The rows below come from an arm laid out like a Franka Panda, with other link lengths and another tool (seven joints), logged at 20 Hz.
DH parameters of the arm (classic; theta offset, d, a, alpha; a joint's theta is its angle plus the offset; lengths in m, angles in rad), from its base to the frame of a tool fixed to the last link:
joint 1: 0 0.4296 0 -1.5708
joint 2: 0 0 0 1.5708
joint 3: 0 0.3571 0.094 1.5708
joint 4: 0 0 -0.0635 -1.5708
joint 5: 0 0.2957 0 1.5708
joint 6: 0 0 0.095 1.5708
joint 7: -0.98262 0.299 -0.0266 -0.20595
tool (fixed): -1.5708 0.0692 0 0
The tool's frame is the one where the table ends.
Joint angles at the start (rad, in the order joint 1, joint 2, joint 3, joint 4, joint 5, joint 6, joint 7):
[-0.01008, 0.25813, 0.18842, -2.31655, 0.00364, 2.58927, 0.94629]
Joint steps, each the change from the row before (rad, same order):
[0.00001, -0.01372, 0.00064, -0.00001, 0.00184, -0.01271, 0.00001]
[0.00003, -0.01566, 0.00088, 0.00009, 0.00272, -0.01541, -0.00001]
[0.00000, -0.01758, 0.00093, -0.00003, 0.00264, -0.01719, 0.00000]
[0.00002, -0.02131, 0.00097, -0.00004, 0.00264, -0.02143, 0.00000]
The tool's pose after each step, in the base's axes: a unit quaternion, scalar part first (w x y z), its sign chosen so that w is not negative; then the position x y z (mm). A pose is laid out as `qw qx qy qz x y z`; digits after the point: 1 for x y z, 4 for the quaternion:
0.0680 0.6300 0.7725 -0.0416 462.0 78.1 176.8
0.0684 0.6302 0.7723 -0.0420 460.2 78.0 182.9
0.0689 0.6303 0.7721 -0.0425 458.1 77.8 189.7
0.0695 0.6303 0.7720 -0.0433 455.2 77.4 197.8

